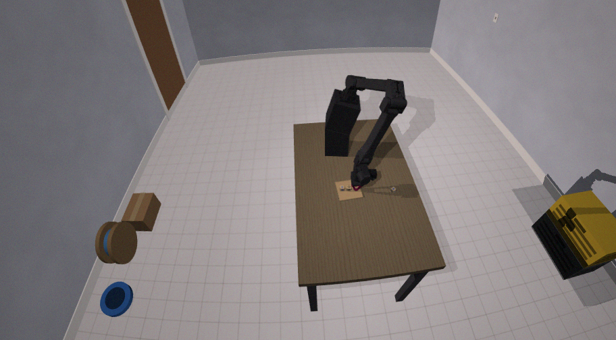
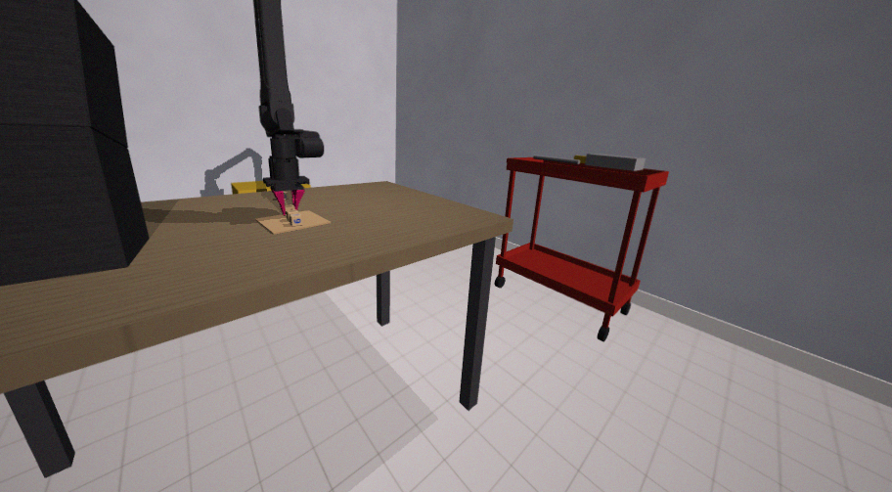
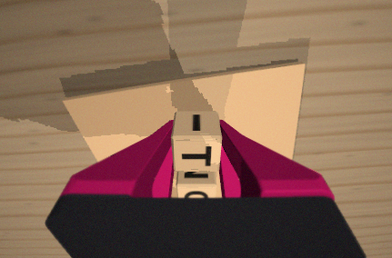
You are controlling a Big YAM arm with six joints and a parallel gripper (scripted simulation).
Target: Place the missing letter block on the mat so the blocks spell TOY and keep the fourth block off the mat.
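The light wooden block is right at my hand. Round my hand: tan mat 40 mm to the right, 20 mm below.
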